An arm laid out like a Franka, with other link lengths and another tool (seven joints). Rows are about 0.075 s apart.
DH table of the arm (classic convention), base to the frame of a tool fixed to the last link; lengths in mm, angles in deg. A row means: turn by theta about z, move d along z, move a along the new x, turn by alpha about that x. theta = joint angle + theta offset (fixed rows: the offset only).
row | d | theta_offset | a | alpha
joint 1 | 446.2 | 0 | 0 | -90
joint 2 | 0 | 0 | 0 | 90
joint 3 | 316 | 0 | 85.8 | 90
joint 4 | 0 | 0 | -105.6 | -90
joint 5 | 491.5 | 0 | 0 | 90
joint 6 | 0 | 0 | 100.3 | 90
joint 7 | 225.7 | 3.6 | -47.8 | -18.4
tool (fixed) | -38.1 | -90 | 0 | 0
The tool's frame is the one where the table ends.
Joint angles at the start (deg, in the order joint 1, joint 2, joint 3, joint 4, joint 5, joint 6, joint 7):
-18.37, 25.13, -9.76, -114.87, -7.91, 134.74, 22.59
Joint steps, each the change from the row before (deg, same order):
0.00, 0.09, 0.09, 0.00, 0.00, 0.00, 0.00
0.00, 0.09, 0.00, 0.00, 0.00, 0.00, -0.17
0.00, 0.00, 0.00, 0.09, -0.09, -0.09, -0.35
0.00, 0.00, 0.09, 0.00, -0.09, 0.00, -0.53
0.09, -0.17, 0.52, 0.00, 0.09, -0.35, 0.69
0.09, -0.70, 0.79, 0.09, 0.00, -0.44, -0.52
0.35, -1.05, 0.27, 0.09, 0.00, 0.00, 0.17
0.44, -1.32, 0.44, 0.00, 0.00, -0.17, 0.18
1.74, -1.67, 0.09, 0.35, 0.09, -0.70, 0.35
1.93, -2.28, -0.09, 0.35, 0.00, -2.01, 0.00
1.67, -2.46, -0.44, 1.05, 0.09, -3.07, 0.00
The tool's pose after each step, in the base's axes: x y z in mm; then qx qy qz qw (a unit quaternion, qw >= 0). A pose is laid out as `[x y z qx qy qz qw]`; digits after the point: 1 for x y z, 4 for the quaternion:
[580.7 -296.5 192.3 0.9020 0.3507 -0.2380 0.0825]
[580.2 -296.5 191.3 0.9013 0.3522 -0.2386 0.0821]
[580.3 -297.0 192.0 0.8999 0.3555 -0.2389 0.0827]
[580.3 -296.3 192.0 0.8976 0.3609 -0.2388 0.0833]
[583.7 -289.1 193.2 0.8986 0.3595 -0.2382 0.0811]
[590.0 -280.5 201.0 0.8956 0.3696 -0.2334 0.0827]
[598.0 -275.5 213.5 0.8962 0.3716 -0.2251 0.0895]
[606.7 -267.3 228.2 0.8962 0.3753 -0.2161 0.0961]
[621.5 -249.4 249.7 0.8940 0.3839 -0.2056 0.1057]
[632.4 -230.5 277.3 0.8896 0.3952 -0.1999 0.1120]
[641.1 -218.3 312.3 0.8874 0.4006 -0.1963 0.1163]

